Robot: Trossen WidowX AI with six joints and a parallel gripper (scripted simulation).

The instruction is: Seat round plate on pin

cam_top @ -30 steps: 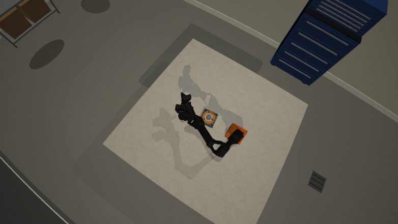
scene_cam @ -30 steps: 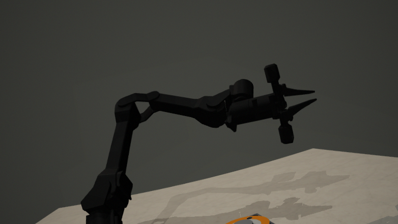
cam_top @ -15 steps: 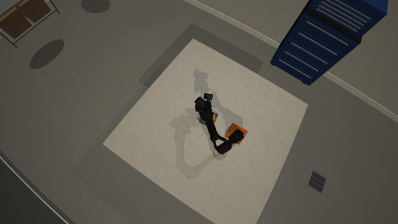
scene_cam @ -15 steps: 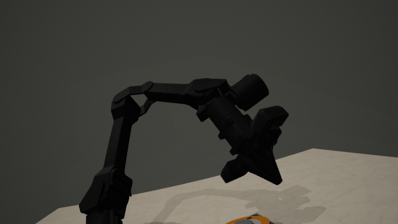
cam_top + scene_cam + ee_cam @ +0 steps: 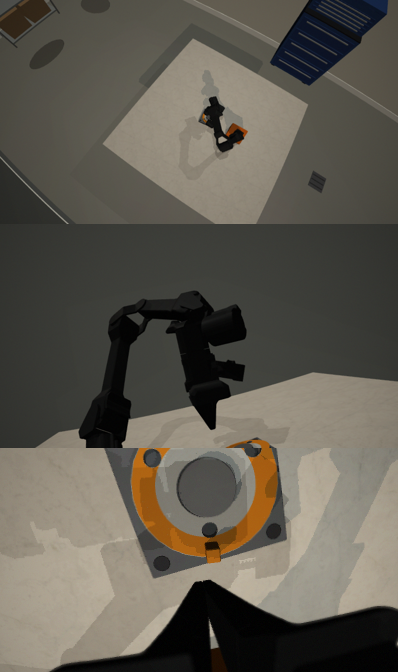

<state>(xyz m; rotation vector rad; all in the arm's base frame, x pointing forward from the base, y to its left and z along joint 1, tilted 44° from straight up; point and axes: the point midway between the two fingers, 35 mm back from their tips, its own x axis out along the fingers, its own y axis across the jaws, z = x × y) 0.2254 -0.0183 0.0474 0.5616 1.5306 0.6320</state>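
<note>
Now: the round plate 50 mm below my gripper tip, 20 mm ahead of it and 10 mm to the right of it. Round my gripper tip: square base (70 mm below, 50 mm ahead, 20 mm to the right).
</note>
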